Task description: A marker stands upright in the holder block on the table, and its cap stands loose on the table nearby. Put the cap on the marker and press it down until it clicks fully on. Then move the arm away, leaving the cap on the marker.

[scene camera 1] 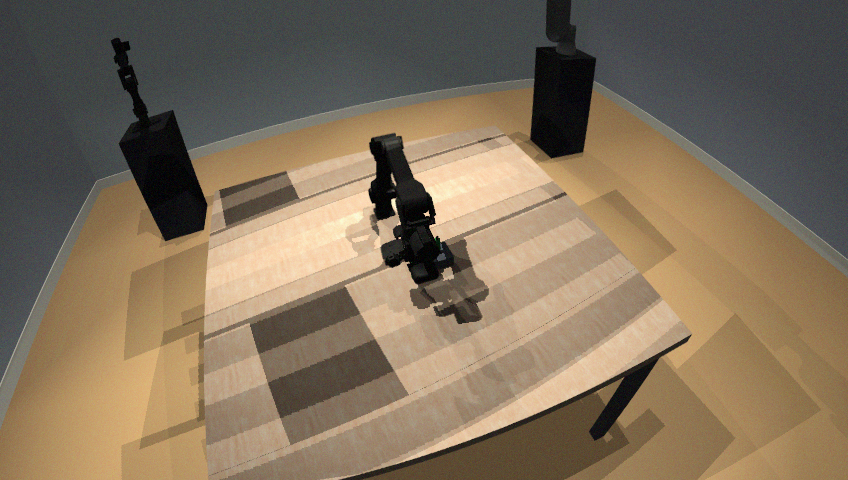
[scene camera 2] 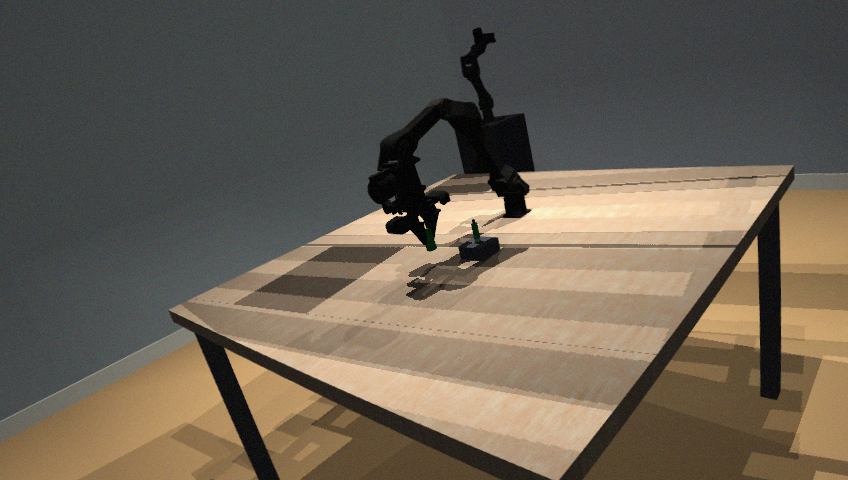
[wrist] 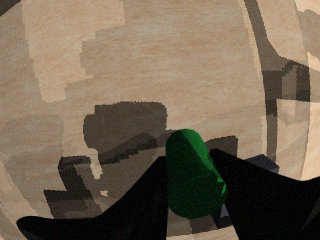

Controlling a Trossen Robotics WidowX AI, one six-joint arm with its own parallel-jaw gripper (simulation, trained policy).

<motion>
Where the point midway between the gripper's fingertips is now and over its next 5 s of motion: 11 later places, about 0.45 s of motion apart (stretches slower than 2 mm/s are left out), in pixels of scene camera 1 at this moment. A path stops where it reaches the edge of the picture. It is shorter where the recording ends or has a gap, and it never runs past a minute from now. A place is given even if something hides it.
My gripper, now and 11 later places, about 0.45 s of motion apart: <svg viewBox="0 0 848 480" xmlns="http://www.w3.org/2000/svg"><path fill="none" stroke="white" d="M415 271L427 251L435 233L437 227L436 231L436 233L436 241L436 242L437 245L437 245L436 247L436 249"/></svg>
</motion>
